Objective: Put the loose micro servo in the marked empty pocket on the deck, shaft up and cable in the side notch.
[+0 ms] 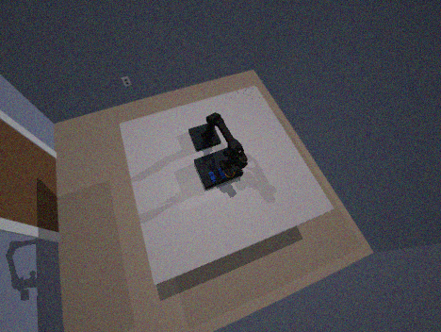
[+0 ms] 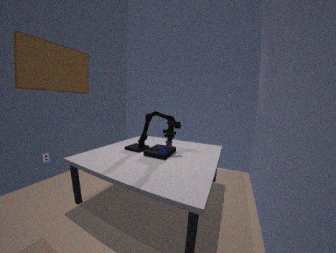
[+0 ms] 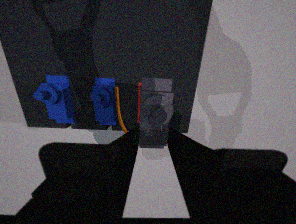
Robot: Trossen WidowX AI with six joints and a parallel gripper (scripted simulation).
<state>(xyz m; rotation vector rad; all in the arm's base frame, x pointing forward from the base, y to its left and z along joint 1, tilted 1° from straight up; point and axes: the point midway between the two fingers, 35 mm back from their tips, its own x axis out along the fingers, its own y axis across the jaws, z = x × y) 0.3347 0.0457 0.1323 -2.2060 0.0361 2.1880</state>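
Now: gripper tip 120 mm past the dark robot deck, 70 mm to the left of it and 100 mm above it.
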